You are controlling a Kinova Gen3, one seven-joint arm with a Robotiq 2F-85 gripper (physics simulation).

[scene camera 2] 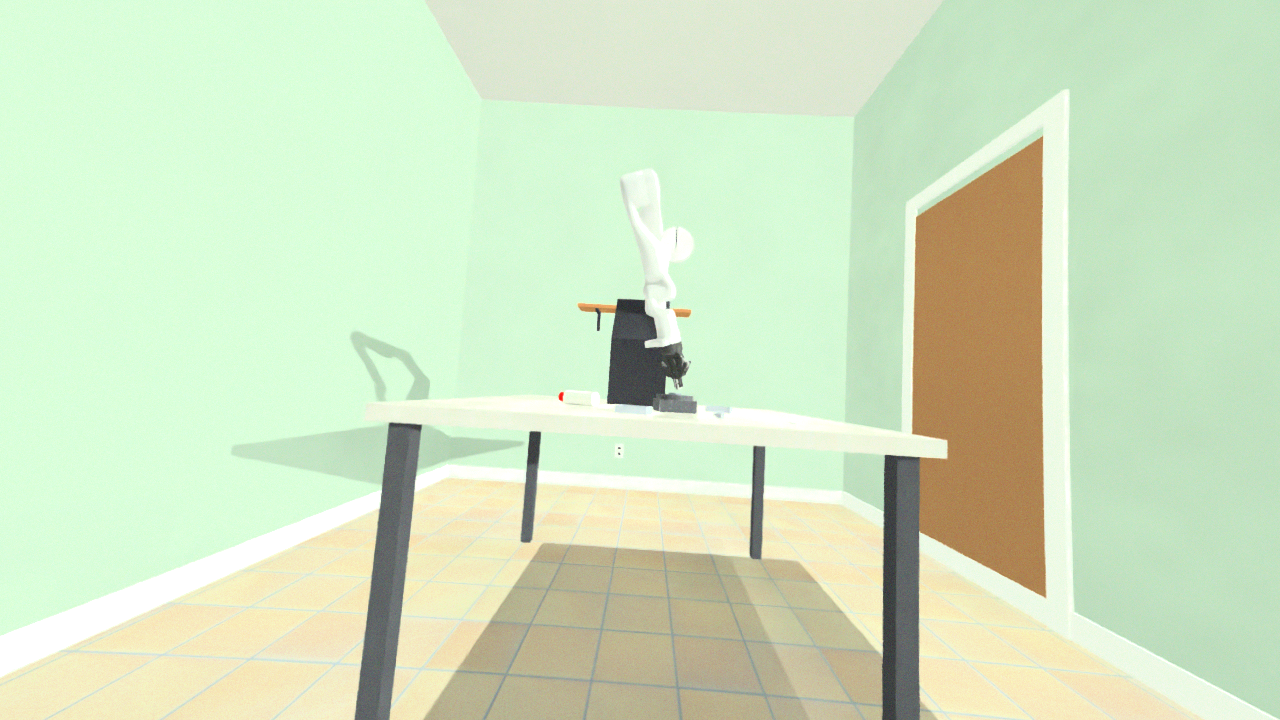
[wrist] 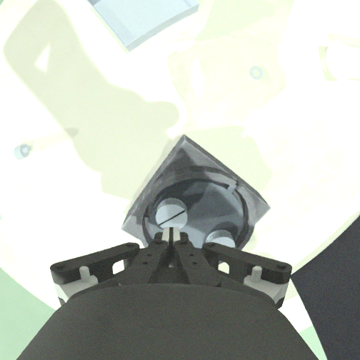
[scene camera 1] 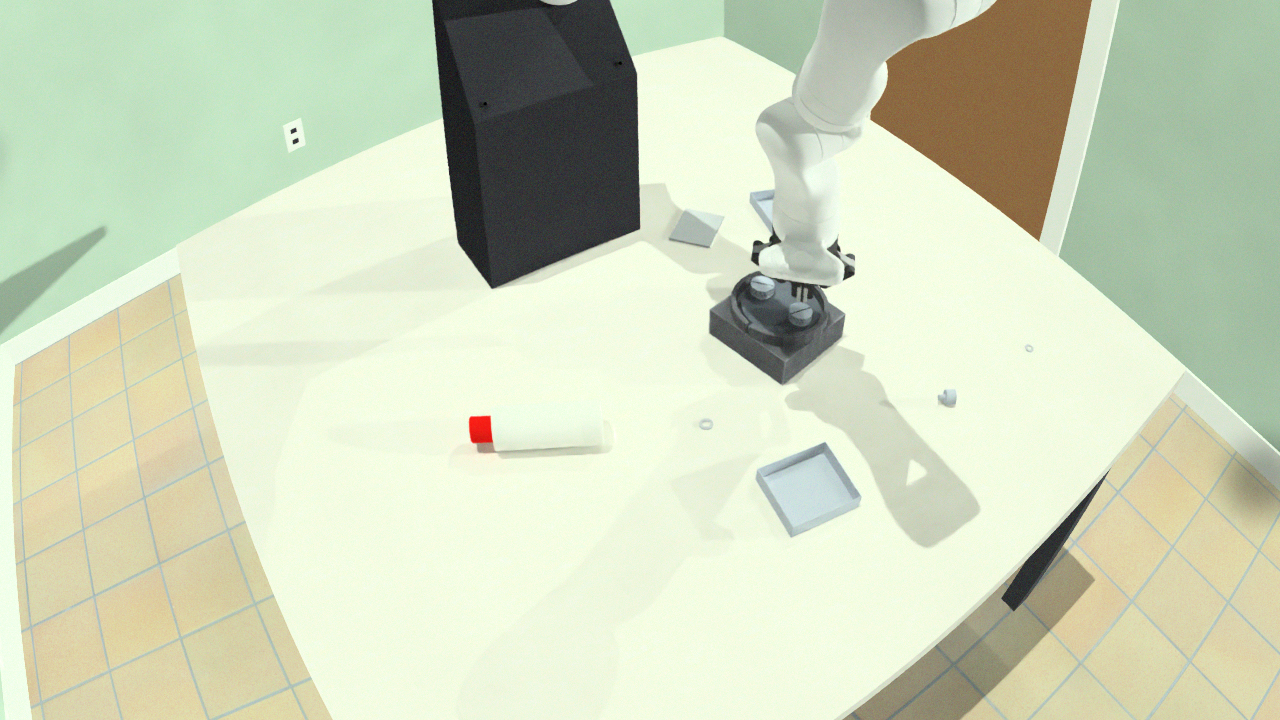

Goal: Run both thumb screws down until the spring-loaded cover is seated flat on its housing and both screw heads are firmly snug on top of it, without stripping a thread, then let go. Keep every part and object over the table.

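Frame: origin at the arm's base, x left, y back, z up, level; centimetres.
Seen in the pictures: gripper, between the fingertips: (scene camera 2: 679,389) (scene camera 1: 802,295).
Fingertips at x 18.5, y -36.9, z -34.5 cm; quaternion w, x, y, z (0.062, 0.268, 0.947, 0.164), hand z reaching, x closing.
Note:
Offsets run from my fingertips to a thing's top centre.
A dark square housing @[dy +2.0, dx -1.8, dz -2.1 cm] (scene camera 1: 750,347) (scene camera 2: 674,406) (wrist: 185,150) stands on the table with the round dark cover (wrist: 212,202) inside its raised ring. Two pale thumb screws stand on the cover. The near one @[dy -1.0, dx -0.6, dz -1.4 cm] (scene camera 1: 800,313) (wrist: 171,215) shows a diagonal slot in the wrist view; the other @[dy +4.9, dx -3.0, dz -1.2 cm] (scene camera 1: 761,286) (wrist: 220,238) is partly hidden by the gripper in the wrist view. My gripper (scene camera 1: 802,292) (scene camera 2: 678,385) (wrist: 171,236) is shut and empty, its fingertips beside the near screw's head in the wrist view. Whether the cover is flat and the heads touch it, I cannot tell.
A shallow tray @[dy -22.1, dx -9.4, dz -5.7 cm] (scene camera 1: 810,489) (wrist: 145,20), a loose screw @[dy -17.2, dx +14.3, dz -5.7 cm] (scene camera 1: 949,396) (wrist: 21,151) and a white bottle @[dy -3.9, dx -34.7, dz -2.7 cm] (scene camera 1: 547,427) lie around the housing. Behind are a grey plate @[dy +26.0, dx -2.6, dz -7.4 cm] (scene camera 1: 697,228), a second tray @[dy +24.9, dx +11.9, dz -5.7 cm] (scene camera 1: 760,209) and a tall black block (scene camera 1: 554,179).

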